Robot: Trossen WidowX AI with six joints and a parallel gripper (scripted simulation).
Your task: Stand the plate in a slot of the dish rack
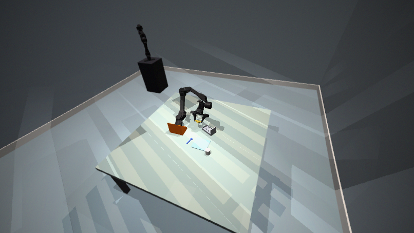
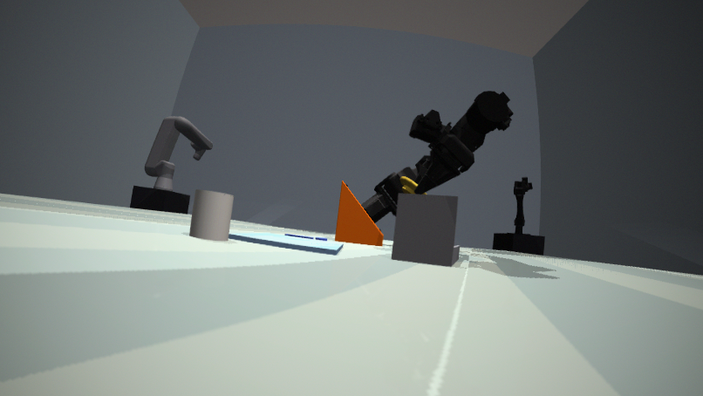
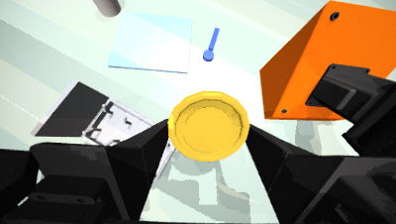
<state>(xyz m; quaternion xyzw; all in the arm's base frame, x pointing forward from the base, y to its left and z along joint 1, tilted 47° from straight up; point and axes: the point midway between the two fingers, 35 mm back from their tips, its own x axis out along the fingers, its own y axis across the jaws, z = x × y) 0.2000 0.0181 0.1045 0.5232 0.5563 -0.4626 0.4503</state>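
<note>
The grey dish rack lies 11 cm ahead of my gripper tip, 8 cm below it and 1 cm to the left of it. The rest, counted from my gripper tip: blue spoon 17 cm to the right, 10 cm below, 2 cm behind; yellow plate 1 cm above.
</note>
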